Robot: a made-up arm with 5 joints. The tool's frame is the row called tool. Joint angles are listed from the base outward.
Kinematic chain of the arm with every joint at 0, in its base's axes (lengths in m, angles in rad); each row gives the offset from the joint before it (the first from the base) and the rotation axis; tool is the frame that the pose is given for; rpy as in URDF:
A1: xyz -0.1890 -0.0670 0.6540 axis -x
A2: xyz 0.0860 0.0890 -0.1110 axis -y
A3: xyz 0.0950 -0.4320 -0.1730 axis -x
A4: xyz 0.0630 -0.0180 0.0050 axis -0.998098 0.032 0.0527
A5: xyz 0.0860 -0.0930 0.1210 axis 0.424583 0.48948 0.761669
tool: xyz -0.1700 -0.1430 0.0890 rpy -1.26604 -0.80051 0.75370
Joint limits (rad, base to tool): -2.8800..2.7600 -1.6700..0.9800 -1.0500..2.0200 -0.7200..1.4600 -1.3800..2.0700
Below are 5 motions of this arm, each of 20 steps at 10 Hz.
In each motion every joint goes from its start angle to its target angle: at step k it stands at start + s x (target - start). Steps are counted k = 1, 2, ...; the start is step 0. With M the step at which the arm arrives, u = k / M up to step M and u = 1 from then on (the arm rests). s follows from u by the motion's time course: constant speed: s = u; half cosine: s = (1 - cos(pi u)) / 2; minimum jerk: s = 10 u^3 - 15 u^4 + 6 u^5.
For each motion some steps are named. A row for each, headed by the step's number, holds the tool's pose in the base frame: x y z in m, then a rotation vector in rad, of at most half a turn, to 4 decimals.
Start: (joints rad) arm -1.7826 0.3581 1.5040 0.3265 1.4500
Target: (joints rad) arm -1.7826 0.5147 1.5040 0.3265 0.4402
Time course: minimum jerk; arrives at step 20
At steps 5, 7, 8, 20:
5: 0.1675 -0.1555 0.4862 0.1839 -0.6645 0.5242
7: 0.1402 -0.1587 0.5052 0.0556 -0.6854 0.4486
8: 0.1229 -0.1583 0.5165 -0.0247 -0.6961 0.4011
20: -0.0037 -0.0895 0.5835 -0.6937 -0.7178 0.0031

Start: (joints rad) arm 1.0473 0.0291 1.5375 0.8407 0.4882
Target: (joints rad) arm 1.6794 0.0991 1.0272 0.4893 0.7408
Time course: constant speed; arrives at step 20
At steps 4, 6, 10, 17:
4: 0.0853 -0.1859 0.6016 2.2138 -0.7202 -1.1243
6: 0.0885 -0.1621 0.6327 2.2522 -0.7189 -1.1317
10: 0.0937 -0.1105 0.6926 2.3258 -0.7148 -1.1516
17: 0.1003 -0.0099 0.7874 2.4433 -0.7069 -1.2054

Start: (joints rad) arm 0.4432 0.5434 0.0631 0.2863 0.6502
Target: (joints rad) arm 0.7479 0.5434 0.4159 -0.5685 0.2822
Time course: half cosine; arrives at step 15
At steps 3, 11, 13, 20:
3: 0.0025 -0.5631 1.0036 -1.1518 -1.2806 0.8266
11: -0.0104 -0.5863 1.0576 -1.1332 -1.4936 0.6962
13: -0.0108 -0.5875 1.0653 -1.1272 -1.5229 0.6713
20: -0.0108 -0.5877 1.0680 -1.1249 -1.5328 0.6624

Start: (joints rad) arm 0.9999 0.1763 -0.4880 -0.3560 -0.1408
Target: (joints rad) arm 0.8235 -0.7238 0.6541 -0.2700 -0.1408
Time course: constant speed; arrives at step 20
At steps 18, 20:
18: -0.0089 -0.4532 0.9873 -1.8423 -0.3200 0.7701
20: 0.0067 -0.4328 0.9590 -1.8607 -0.2028 0.8879

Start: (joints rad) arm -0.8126 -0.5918 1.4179 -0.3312 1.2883
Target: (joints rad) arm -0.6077 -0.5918 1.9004 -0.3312 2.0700
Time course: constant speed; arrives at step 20
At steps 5, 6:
5: 0.2789 -0.2095 0.2924 0.3584 -0.0842 1.3809
6: 0.2810 -0.2050 0.2912 0.3612 -0.0441 1.3978

